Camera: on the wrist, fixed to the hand. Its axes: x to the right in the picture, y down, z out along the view.
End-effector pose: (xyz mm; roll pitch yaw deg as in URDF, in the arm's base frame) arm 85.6 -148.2 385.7 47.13 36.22 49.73
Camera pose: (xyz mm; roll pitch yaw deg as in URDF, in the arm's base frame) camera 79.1 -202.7 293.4 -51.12 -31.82 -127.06
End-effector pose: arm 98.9 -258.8 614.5 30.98 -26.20 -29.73
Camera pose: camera 118.4 -335.9 542.3 -31.11 29.56 154.68
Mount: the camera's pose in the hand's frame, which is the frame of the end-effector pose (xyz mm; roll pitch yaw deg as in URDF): 17.6 -95.0 -46.9 -2.15 0.96 -174.95
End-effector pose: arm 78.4 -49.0 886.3 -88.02 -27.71 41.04
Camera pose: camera 90.4 -105.1 977.1 86.35 22.69 -137.73
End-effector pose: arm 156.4 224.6 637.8 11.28 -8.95 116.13
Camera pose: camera 219.7 286.2 576.7 -12.64 10.85 -59.02
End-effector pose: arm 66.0 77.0 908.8 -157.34 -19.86 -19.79
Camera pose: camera 79.6 146.1 989.9 153.73 16.97 155.73
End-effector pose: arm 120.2 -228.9 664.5 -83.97 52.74 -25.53
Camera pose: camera 169.7 -315.3 704.7 79.50 -57.63 157.24
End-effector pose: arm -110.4 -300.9 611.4 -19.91 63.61 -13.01
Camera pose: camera -136.7 -402.9 590.4 7.28 -63.96 178.62
